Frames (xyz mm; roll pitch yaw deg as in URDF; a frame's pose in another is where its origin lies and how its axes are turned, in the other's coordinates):
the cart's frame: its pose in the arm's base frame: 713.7 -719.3 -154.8 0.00 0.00 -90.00
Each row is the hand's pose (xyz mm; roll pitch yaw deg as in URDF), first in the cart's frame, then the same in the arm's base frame.
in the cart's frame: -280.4 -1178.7 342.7 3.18 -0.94 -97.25
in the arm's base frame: -465.0 -438.9 187.9 3.18 -0.94 172.75
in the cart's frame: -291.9 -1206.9 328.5 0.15 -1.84 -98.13
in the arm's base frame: -493.2 -427.4 173.7 0.15 -1.84 171.87
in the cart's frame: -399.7 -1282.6 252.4 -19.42 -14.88 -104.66
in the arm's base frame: -568.9 -319.6 97.6 -19.42 -14.88 165.34
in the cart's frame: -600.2 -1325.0 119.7 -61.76 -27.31 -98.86
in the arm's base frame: -611.3 -119.1 -35.1 -61.76 -27.31 171.14
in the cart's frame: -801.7 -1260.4 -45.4 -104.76 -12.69 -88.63
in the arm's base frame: -546.7 82.4 -200.2 -104.76 -12.69 -178.63
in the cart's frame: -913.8 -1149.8 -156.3 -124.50 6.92 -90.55
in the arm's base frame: -436.1 194.5 -311.1 -124.50 6.92 179.45
